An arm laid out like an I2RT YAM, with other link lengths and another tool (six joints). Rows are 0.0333 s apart.
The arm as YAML. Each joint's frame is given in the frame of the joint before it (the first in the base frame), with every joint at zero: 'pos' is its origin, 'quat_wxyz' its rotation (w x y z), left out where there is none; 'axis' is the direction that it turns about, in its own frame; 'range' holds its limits. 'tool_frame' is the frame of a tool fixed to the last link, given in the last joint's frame.
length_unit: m
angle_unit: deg
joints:
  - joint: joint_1
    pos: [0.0, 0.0, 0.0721]
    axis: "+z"
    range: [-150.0, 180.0]
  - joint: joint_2
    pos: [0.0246, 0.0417, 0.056]
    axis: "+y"
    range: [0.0, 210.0]
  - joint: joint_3
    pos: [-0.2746, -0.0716, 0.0]
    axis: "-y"
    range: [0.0, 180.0]
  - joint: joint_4
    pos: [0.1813, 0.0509, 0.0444]
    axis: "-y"
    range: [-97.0, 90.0]
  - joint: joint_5
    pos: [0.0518, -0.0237, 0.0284]
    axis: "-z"
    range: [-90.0, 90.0]
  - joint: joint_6
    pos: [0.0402, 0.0, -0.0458]
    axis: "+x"
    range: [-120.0, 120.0]
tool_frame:
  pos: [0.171, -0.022, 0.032]
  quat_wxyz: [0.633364, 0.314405, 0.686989, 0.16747]
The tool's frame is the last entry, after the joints.
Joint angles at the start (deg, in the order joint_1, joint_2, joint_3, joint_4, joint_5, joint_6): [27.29, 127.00, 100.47, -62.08, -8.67, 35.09]
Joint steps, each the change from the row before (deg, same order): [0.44, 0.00, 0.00, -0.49, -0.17, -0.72]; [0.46, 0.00, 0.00, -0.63, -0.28, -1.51]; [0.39, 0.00, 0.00, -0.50, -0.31, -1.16]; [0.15, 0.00, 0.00, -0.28, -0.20, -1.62]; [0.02, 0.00, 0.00, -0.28, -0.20, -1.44]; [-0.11, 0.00, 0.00, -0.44, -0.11, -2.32]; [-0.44, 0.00, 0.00, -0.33, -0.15, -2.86]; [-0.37, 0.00, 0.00, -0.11, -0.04, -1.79]
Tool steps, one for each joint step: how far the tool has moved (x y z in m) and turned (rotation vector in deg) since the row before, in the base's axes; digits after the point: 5 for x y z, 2 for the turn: [-0.00327, 0.00244, 0.00001, -0.04, 0.41, 1.15]; [-0.00377, 0.00299, 0.00006, 0.05, 0.47, 1.95]; [-0.00328, 0.00276, 0.00006, 0.12, 0.42, 1.53]; [-0.00130, 0.00176, 0.00008, 0.18, 0.11, 1.75]; [-0.00099, 0.00094, 0.00008, 0.17, 0.14, 1.44]; [-0.00078, 0.00007, 0.00014, 0.11, 0.11, 2.17]; [0.00075, -0.00107, 0.00016, 0.27, -0.04, 2.37]; [0.00121, -0.00115, 0.00010, 0.18, -0.14, 1.39]
